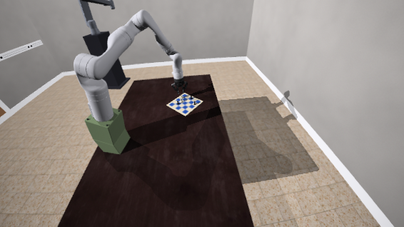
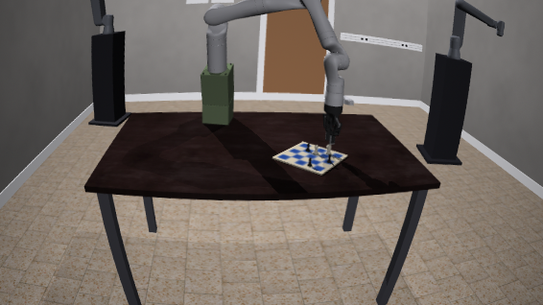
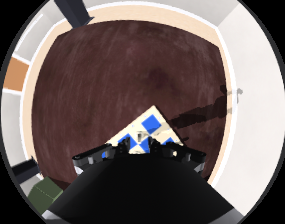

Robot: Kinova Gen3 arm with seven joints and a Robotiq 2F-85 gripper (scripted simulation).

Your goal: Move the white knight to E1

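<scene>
Right now the white knight is 50 mm below my hand. Also, from my hand: chessboard (40 mm ahead, 70 mm to the right, 70 mm below).
</scene>
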